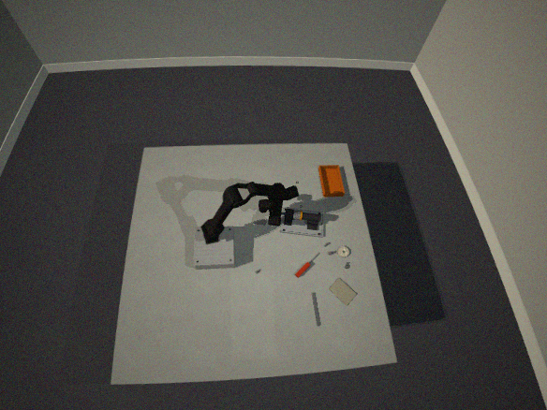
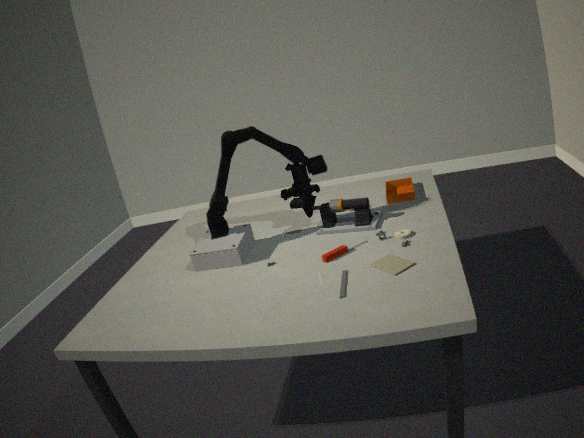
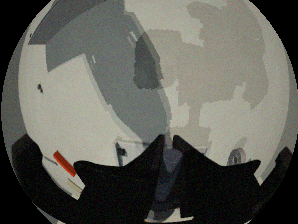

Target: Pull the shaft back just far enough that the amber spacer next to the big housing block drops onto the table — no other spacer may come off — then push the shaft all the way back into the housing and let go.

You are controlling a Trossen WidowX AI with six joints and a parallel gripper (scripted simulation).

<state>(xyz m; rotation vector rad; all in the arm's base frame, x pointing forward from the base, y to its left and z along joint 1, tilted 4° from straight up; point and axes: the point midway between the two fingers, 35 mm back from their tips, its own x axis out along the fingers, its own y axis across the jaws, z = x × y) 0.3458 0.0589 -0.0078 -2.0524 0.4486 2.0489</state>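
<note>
Now: gripper tip 7 cm short of the shaft, 3 cm to the left of it and 3 cm below it. Round my gripper tip: white disc 31 cm ahead, 27 cm to the right, 4 cm below; amber spacer 13 cm ahead, 5 cm to the right, 3 cm above; orange bin 39 cm ahead, 16 cm to the left, 4 cm below.
</note>
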